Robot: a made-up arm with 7 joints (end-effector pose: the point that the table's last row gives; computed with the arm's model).
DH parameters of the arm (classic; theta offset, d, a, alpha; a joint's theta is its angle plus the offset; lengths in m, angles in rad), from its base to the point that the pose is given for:
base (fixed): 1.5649 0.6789 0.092 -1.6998
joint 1: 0 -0.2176 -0.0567 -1.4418
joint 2: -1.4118 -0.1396 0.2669 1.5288
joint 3: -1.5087 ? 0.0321 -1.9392
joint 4: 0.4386 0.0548 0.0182 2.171
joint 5: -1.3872 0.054 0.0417 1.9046
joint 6: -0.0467 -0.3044 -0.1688 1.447
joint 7: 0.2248 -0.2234 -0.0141 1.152
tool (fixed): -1.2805 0.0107 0 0
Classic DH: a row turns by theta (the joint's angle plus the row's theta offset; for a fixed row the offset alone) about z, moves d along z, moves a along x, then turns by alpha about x.
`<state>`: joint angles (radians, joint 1 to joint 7).
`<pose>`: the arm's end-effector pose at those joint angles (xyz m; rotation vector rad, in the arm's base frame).
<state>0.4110 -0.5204 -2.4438 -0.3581 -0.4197 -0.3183 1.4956</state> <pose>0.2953 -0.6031 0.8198 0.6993 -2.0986 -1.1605</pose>
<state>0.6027 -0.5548 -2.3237 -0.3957 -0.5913 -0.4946 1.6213</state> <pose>0.2511 -0.5858 0.9472 0.4332 -2.1569 -1.1530</pose>
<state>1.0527 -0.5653 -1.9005 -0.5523 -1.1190 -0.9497 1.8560</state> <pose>0.0836 -0.4209 1.2089 -0.0431 -2.5155 -1.2063</pose>
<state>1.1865 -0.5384 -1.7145 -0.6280 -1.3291 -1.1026 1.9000</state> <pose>0.0107 -0.3413 1.2446 -0.0936 -2.7011 -1.2581</pose>
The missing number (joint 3, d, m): 0.2818
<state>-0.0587 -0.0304 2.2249 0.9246 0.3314 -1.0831 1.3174</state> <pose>-0.5327 0.0101 0.7724 -1.7856 -0.6564 -2.1412</pose>
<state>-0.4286 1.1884 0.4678 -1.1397 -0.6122 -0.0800 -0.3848</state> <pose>-0.5741 0.0508 0.8535 0.6254 -0.3915 -2.1646</pose>
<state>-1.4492 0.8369 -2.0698 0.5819 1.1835 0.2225 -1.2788</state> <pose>-0.0881 -0.1653 0.2302 1.1573 1.4836 -1.2576</pose>
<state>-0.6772 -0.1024 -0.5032 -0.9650 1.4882 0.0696 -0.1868</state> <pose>-0.3092 -0.3229 0.2574 1.6471 -0.4256 -1.9165</pose>
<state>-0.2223 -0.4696 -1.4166 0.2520 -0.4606 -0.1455 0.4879</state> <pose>0.5532 -0.3016 0.7280 -1.7888 1.1323 0.7867</pose>
